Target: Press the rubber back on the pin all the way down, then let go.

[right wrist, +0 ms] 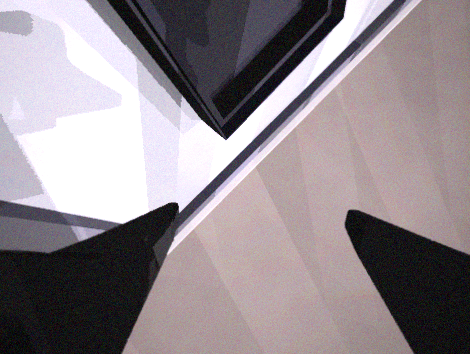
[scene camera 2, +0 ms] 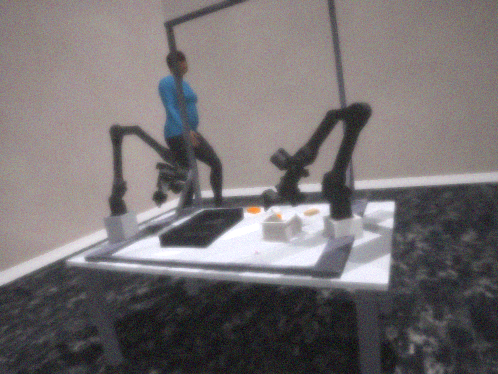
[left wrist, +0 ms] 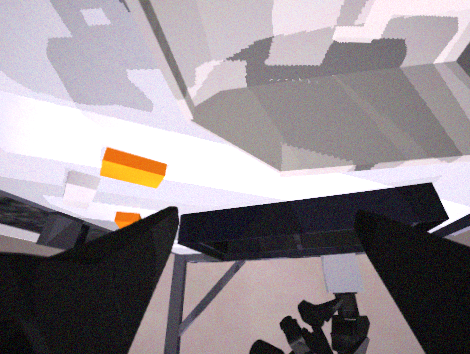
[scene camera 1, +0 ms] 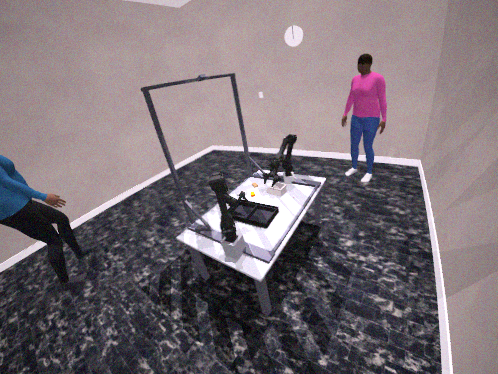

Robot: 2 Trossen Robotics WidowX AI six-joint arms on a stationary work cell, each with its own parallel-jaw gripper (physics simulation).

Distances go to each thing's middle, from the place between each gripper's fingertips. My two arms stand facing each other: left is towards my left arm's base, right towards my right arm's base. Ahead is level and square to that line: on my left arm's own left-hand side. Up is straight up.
Labels:
The black tray (scene camera 2: 200,231) lies 80 mm behind my right hand, 140 mm to the left of it and 140 mm below it. From my right hand the other things lie so: white box (scene camera 2: 274,229) (30 mm behind, 500 mm to the left, 130 mm below).
Right now my left hand is 60 mm above the white box, 50 mm to the right of it and 50 mm short of it. From my left hand the other things lie so: black tray 320 mm to the right, 70 mm below, 10 mm behind.

